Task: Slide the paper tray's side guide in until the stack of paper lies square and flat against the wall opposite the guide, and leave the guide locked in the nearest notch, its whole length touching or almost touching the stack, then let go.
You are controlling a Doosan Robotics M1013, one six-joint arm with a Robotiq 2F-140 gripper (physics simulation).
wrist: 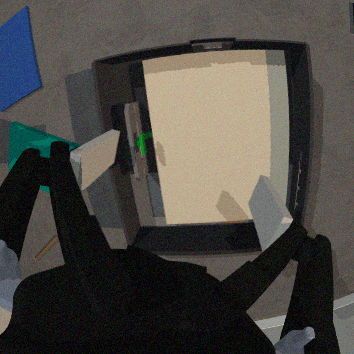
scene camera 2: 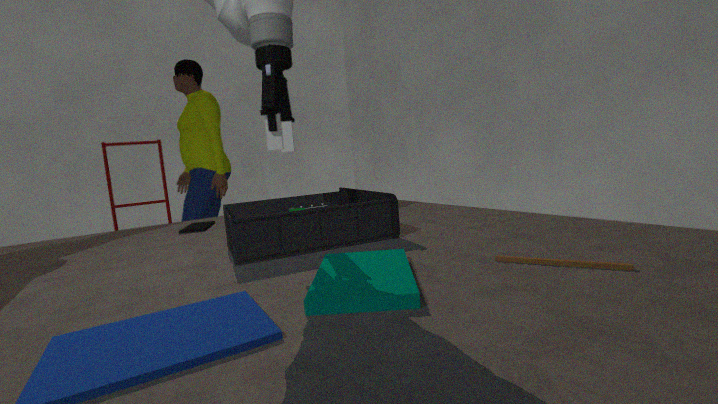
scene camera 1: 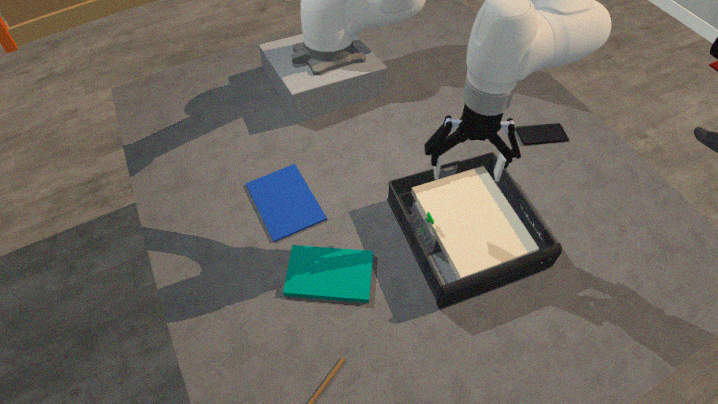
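Pixels of known places: gripper, between the fingertips: (wrist: 185, 167) (scene camera 2: 282, 151) (scene camera 1: 466, 175); arm's base, origin of its link: (scene camera 1: 328, 54).
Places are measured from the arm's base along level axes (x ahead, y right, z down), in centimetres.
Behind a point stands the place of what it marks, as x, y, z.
The black paper tray (scene camera 1: 502, 273) {87.8, 1.2, 1.9} (scene camera 2: 311, 231) {67.1, 12.1, 6.0} (wrist: 200, 241) {85.9, 2.4, 3.2} holds a cream paper stack (scene camera 1: 471, 221) {71.3, -3.3, 5.7} (wrist: 210, 140) {69.7, -2.9, 5.7}, with a grey strip along its right side. The grey side guide (scene camera 1: 424, 231) {67.8, 8.4, 5.9} (wrist: 132, 140) {66.1, 7.7, 2.3} stands near the left wall in the wrist view; its green tab (scene camera 1: 429, 218) {67.0, 6.8, 2.6} (scene camera 2: 297, 209) {66.9, 6.7, 2.2} (wrist: 145, 142) {67.0, 6.3, 2.9} points to the stack. A narrow gap separates the guide's plate from the stack. Whether the stack touches the opposite wall is unclear. My gripper (scene camera 1: 467, 174) {67.9, -0.8, -9.9} (scene camera 2: 280, 146) {67.9, -0.8, -9.9} (wrist: 185, 167) {67.9, -0.8, -9.9} is open and empty, well above the tray. Its fingers are spread across the tray's width.
A green block (scene camera 1: 328, 275) {65.9, 33.7, 8.3} (scene camera 2: 364, 286) {61.5, 38.7, 8.3} (wrist: 30, 145) {61.2, 33.3, 8.3} and a blue panel (scene camera 1: 286, 202) {40.8, 33.5, 9.3} (scene camera 2: 150, 341) {38.7, 34.6, 9.3} (wrist: 17, 60) {41.7, 31.1, 9.3} lie beside the tray. A wooden stick (scene camera 1: 326, 380) {87.4, 45.2, 9.4} (scene camera 2: 567, 263) {88.7, 48.6, 9.7} (wrist: 46, 248) {88.3, 46.4, 9.4} and a black slab (scene camera 1: 542, 134) {55.0, -44.3, 9.3} (scene camera 2: 197, 227) {53.8, -40.7, 9.3} lie farther away. A person (scene camera 2: 203, 135) stands behind.
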